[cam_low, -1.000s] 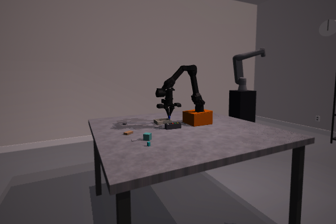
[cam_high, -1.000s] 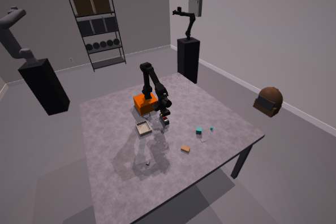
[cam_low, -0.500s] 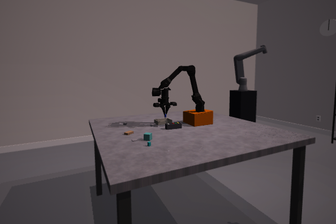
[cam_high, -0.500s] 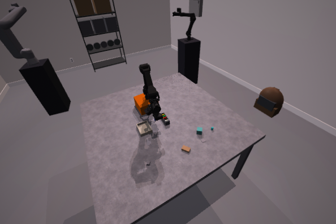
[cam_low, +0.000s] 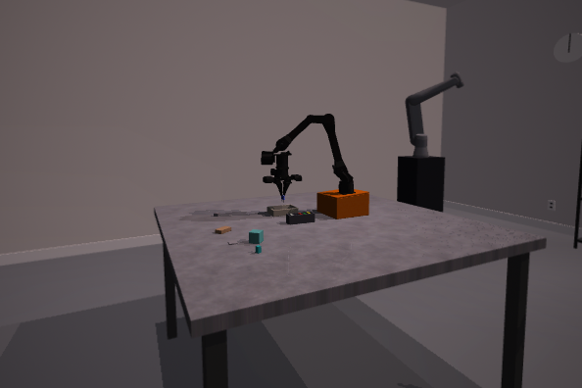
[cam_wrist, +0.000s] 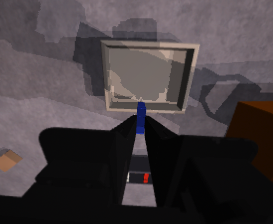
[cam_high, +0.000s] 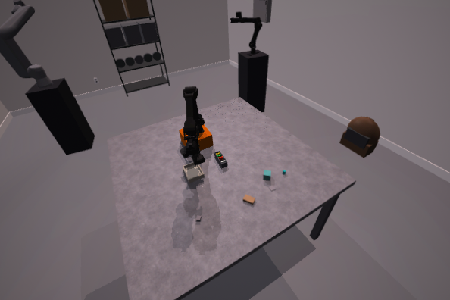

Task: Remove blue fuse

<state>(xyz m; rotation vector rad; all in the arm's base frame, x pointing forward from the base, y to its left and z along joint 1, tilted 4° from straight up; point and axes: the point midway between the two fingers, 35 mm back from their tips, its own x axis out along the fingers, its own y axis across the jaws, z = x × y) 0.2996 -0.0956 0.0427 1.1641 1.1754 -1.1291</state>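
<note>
Right now my gripper tip is 9 cm above the beige tray, 3 cm to the left of it and 1 cm past it. From my gripper tip the other things lie so: blue fuse: 1 cm below; orange-brown block: 31 cm ahead, 21 cm to the left, 9 cm below; teal cube: 38 cm to the left, 21 cm ahead, 7 cm below.
</note>
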